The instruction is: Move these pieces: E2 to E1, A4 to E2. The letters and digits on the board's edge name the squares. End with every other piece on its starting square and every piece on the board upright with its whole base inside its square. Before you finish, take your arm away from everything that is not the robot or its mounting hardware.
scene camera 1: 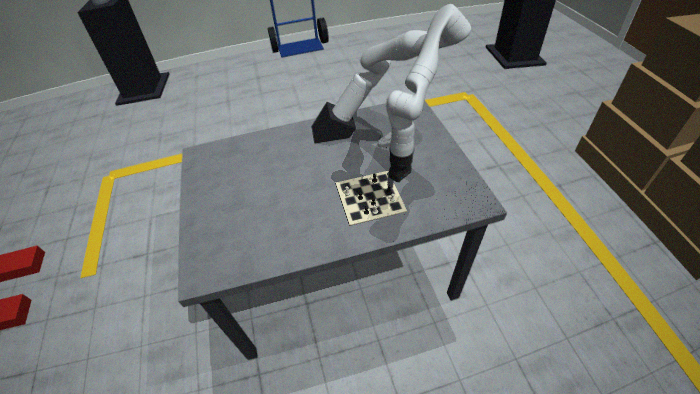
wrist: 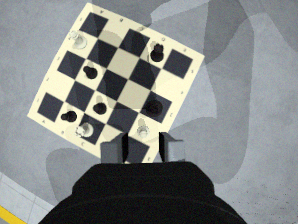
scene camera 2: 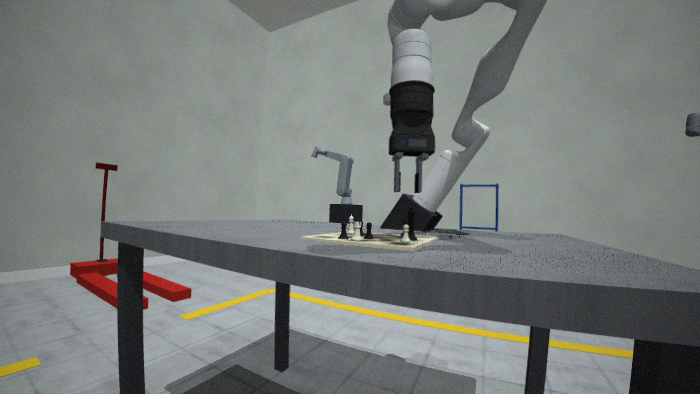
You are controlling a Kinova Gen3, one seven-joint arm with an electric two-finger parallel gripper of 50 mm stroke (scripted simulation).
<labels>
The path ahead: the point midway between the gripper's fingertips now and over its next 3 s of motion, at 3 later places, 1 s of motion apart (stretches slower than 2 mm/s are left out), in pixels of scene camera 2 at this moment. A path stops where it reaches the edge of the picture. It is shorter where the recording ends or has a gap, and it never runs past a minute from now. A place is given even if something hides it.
My gripper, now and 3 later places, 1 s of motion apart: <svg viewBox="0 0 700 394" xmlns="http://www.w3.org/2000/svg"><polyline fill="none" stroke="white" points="407,192 406,212 406,222 405,238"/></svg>
</labels>
